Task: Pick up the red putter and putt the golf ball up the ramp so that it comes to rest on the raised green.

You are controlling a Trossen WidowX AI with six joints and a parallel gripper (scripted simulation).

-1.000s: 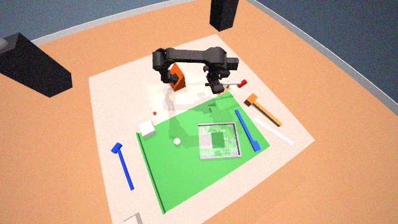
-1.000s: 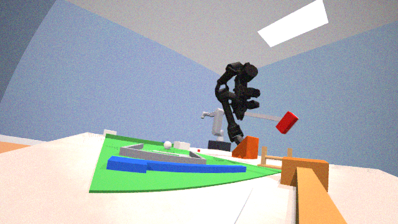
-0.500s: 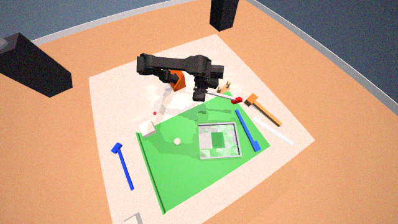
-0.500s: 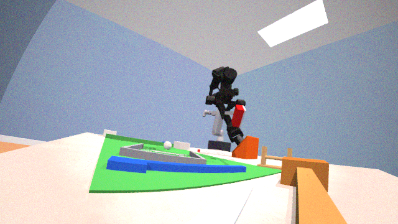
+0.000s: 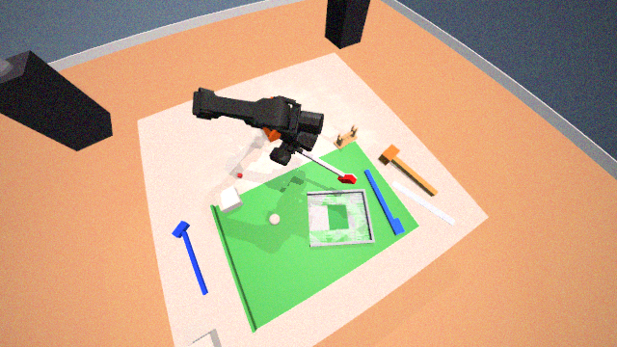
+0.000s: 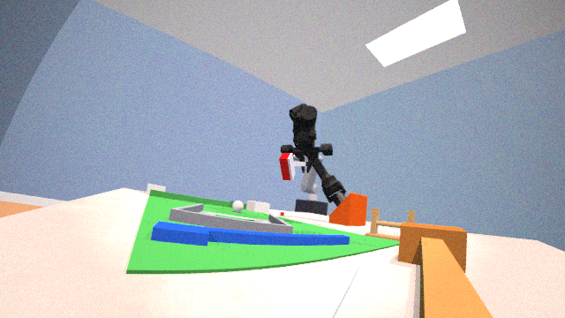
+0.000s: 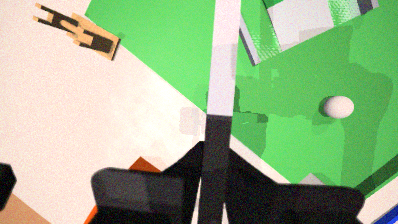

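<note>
The small red cube is 230 mm to the right of my gripper tip, 170 mm below it and 120 mm behind it. The rest, counted from my gripper tip: red putter (90 mm ahead, 60 mm to the left); green mat (220 mm ahead, 180 mm below, 40 mm to the right); white golf ball (190 mm to the right, 150 mm below, 140 mm ahead).
</note>
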